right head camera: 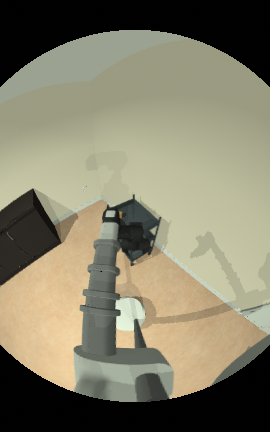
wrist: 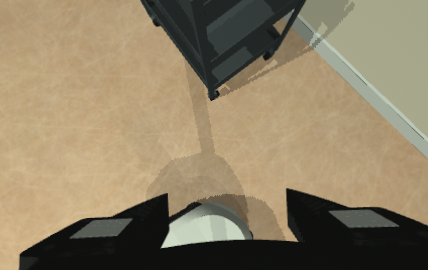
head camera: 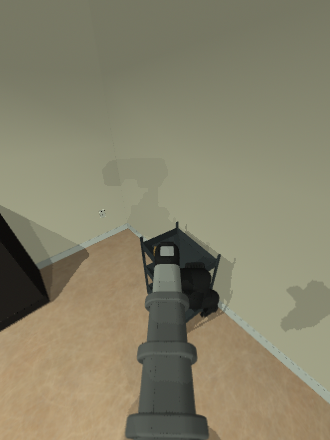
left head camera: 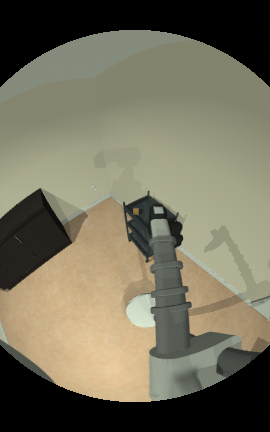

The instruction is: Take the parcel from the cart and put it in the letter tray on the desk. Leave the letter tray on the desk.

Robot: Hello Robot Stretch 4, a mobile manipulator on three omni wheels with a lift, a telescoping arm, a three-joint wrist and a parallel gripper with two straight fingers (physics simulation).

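Pixels of known places: gripper, fingertip midpoint: [right head camera: 134,252] [wrist: 227,209] [head camera: 192,313]; robot's base, origin of the base link: [right head camera: 126,312] [left head camera: 144,309].
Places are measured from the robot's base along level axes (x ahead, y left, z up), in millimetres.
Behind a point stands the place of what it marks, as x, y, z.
The parcel [left head camera: 136,211] {935, 64, 678} [right head camera: 123,215] {944, 45, 656} is a small orange-brown box on the top shelf of the dark grey cart [head camera: 192,247] {1019, -189, 638} [left head camera: 144,202] {1121, -34, 635} [right head camera: 134,209] {1061, -93, 635} [wrist: 202,55] {639, -50, 547}. In the head camera view the arm's wrist nearly hides it. My gripper [wrist: 227,209] {390, -87, 922} is open and empty, its two black fingers wide apart and tilted down, with floor seen between them. In the head views it is a dark shape beside the arm end, over the right part of the cart, its fingertips hard to make out. The desk and the letter tray do not show in these views.
A dark cabinet [head camera: 20,280] {875, 1167, 424} [left head camera: 37,240] {656, 1402, 481} [right head camera: 30,235] {704, 1352, 498} stands to the left. The cart is close to the room corner and the right wall. My round white base [left head camera: 139,311] {-9, 61, 187} [right head camera: 131,314] {-8, -60, 187} [wrist: 210,231] {135, -35, 187} shows below the arm.
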